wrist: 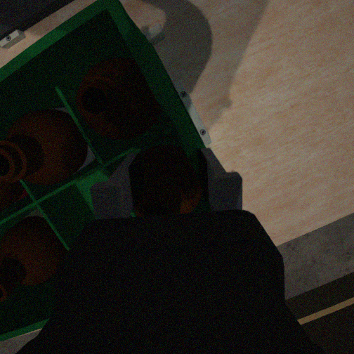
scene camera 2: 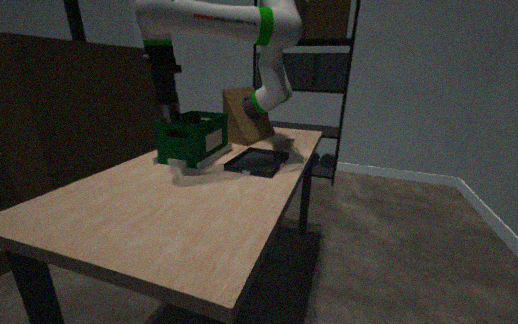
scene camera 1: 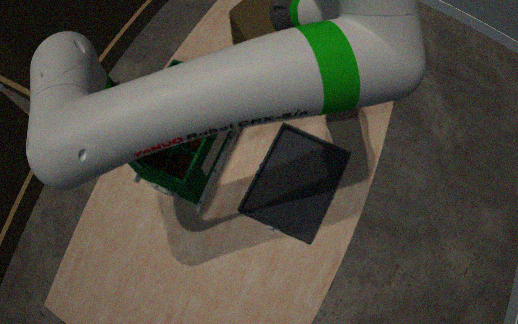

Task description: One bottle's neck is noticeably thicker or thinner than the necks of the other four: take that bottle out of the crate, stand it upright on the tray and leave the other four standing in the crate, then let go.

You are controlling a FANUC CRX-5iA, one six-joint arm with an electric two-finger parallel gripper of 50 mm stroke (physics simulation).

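Places are measured from the arm's base along level axes (x left, y back, z up), in centimetres.
Pixels of known places: gripper, fingertip midpoint: [scene camera 2: 174, 121] [scene camera 1: 146, 157]; arm's base at its link origin: [scene camera 2: 251, 108] [scene camera 1: 288, 13].
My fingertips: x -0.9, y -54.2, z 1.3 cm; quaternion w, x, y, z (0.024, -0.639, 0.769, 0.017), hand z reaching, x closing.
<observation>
Ahead of a thing's pixels: the offset from my fingertips to its middle. "*": to the spot under its first point.
The green crate @(dz -8.9, dx -1.2, dy +11.8 cm) [scene camera 1: 192, 192] [scene camera 2: 172, 148] [wrist: 150, 65] stands on the table. In the wrist view, brown bottles stand in it: one [wrist: 120, 100] in the upper corner cell, one [wrist: 57, 145] to its left, one [wrist: 35, 247] at lower left, and part of another [wrist: 7, 195] at the left edge. My gripper [scene camera 2: 171, 111] [wrist: 169, 167] points down into the crate. It is partly open, its fingers on either side of a bottle [wrist: 162, 172] in the end cell without gripping it. That bottle's neck is hidden in the dark. The dark tray @(* dz -17.1, dx +26.3, dy +19.3 cm) [scene camera 1: 295, 180] [scene camera 2: 257, 162] [wrist: 25, 12] lies beside the crate, empty.
A brown box with a slanted side [scene camera 1: 245, 25] [scene camera 2: 240, 120] stands behind the crate, near the arm's base. The arm's long link [scene camera 1: 200, 85] [scene camera 2: 215, 20] passes above the crate. A shelf rack [scene camera 2: 344, 107] stands beyond the table.
</observation>
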